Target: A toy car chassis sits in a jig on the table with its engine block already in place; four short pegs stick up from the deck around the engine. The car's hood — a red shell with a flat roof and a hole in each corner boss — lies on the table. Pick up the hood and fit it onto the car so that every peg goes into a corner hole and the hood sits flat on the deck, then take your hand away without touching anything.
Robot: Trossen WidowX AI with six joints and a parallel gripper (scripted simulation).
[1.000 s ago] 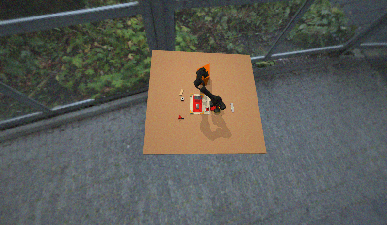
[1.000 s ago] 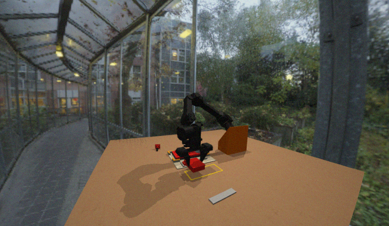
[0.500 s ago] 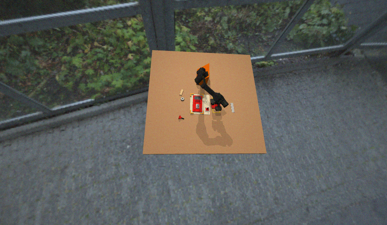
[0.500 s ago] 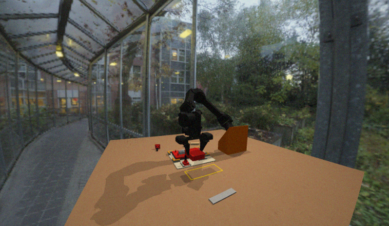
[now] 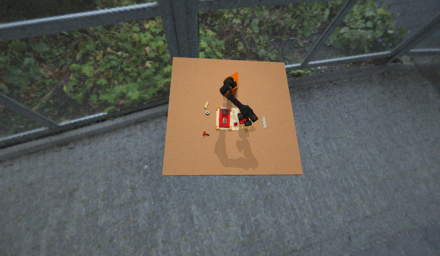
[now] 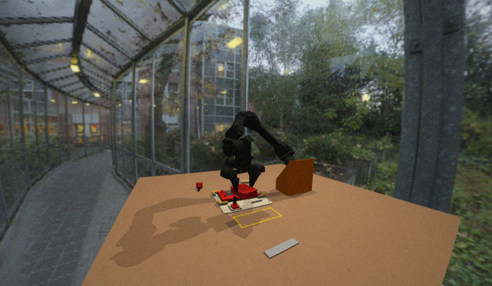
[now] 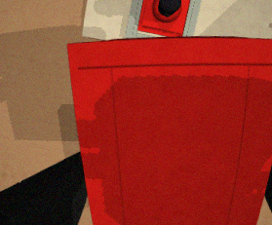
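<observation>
Now: the grey engine block 3 cm behind my gripper tip, 17 cm to the right of it and 8 cm below it. Also, from my gripper tip: red hood right at my gripper tip; then jig 6 cm behind, 15 cm to the right, 10 cm below; then grey bar 1 cm ahead, 24 cm to the left, 11 cm below.
</observation>
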